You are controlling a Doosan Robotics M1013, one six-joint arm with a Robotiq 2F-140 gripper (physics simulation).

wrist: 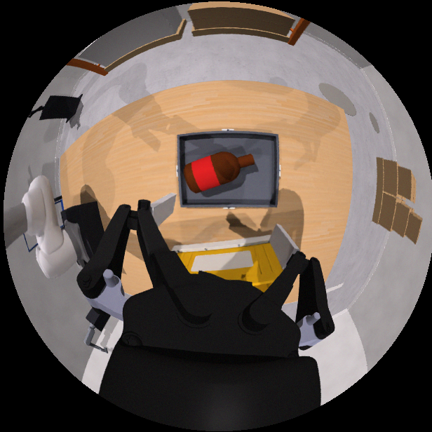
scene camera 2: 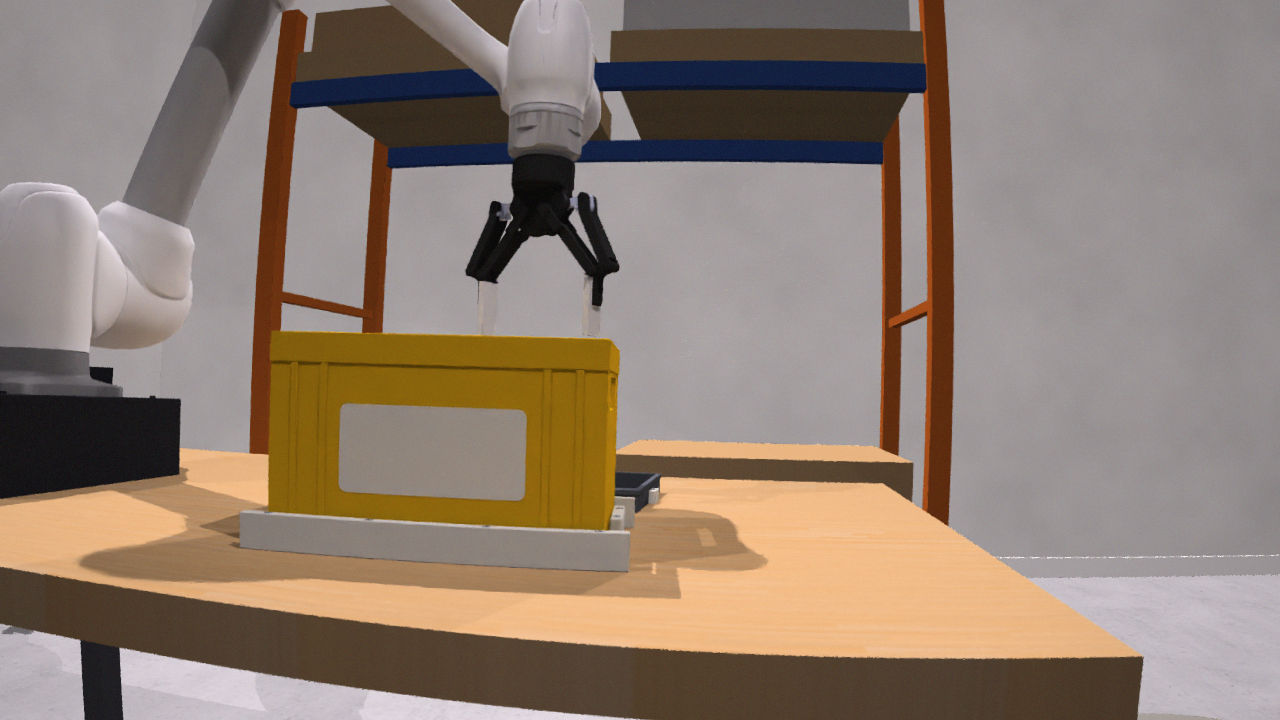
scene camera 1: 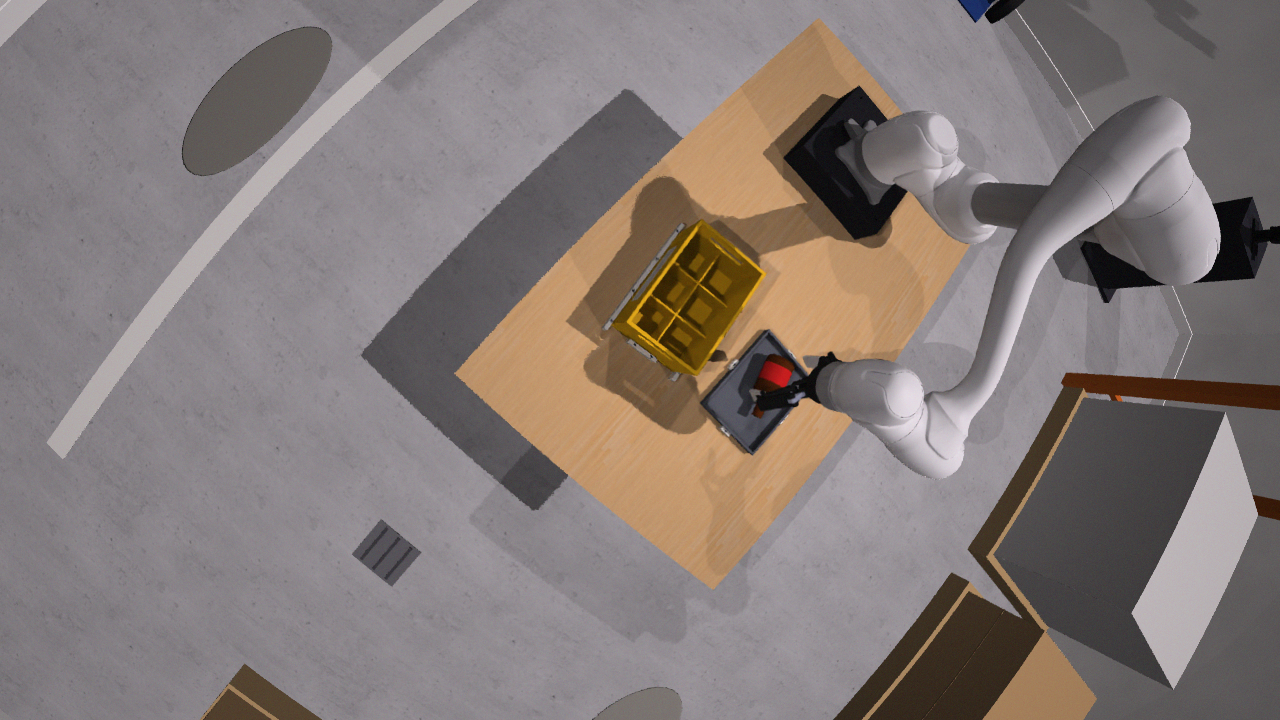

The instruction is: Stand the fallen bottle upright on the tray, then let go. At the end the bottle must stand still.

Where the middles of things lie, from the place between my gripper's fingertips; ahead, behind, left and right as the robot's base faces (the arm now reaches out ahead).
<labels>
The brown bottle (scene camera 1: 775, 374) is 160 mm below my hand, 60 mm to the left of it and 20 mm behind it. From my hand the other things lie so: dark grey tray (scene camera 1: 729, 402) 180 mm below, 60 mm to the left; yellow divided crate (scene camera 1: 680, 313) 250 mm to the right, 110 mm below, 20 mm ahead.
</labels>
